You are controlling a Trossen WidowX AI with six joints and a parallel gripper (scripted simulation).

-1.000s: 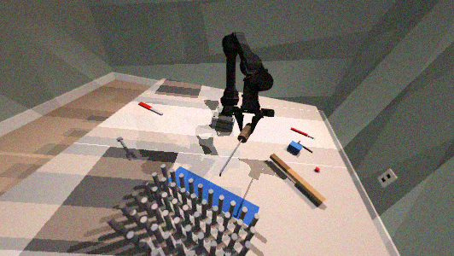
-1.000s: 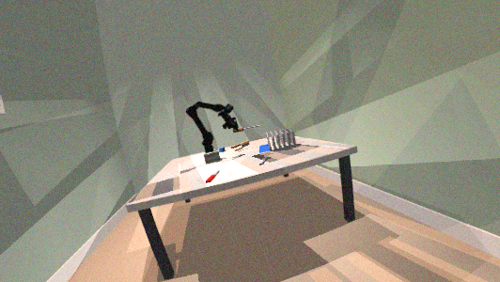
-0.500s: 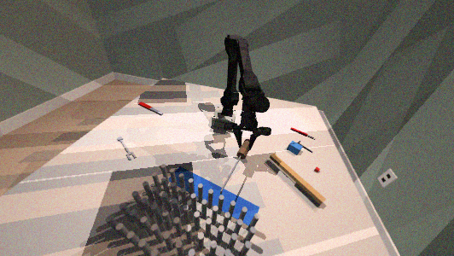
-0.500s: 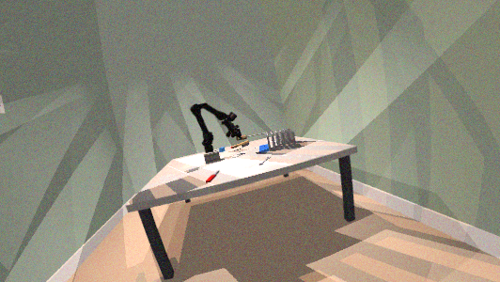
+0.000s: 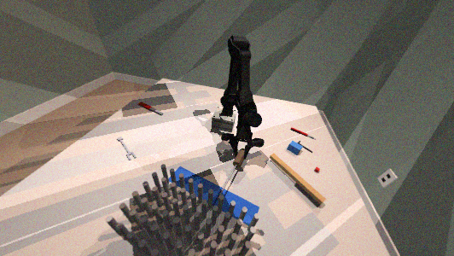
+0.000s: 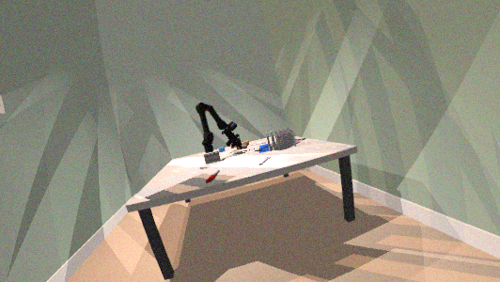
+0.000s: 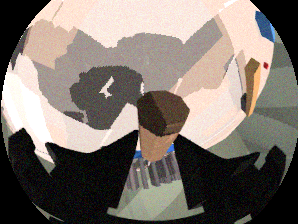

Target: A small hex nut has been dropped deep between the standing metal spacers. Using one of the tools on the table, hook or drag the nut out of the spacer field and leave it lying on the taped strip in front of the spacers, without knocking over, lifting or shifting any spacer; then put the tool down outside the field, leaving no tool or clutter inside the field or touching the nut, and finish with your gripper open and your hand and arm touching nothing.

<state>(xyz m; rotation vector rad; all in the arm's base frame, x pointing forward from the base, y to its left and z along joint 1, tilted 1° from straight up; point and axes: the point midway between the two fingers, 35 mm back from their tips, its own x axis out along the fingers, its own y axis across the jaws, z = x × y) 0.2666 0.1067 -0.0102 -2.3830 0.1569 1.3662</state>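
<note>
My gripper tip is now 170 mm short of the blue taped strip, 90 mm to the left of it and 40 mm above it. From my gripper tip the other things lie so: small red cube (370 mm to the left, 40 mm behind, 30 mm below); blue block (280 mm to the left, 160 mm behind, 20 mm below); hook tool (100 mm ahead, 30 mm to the right, 10 mm below).
</note>
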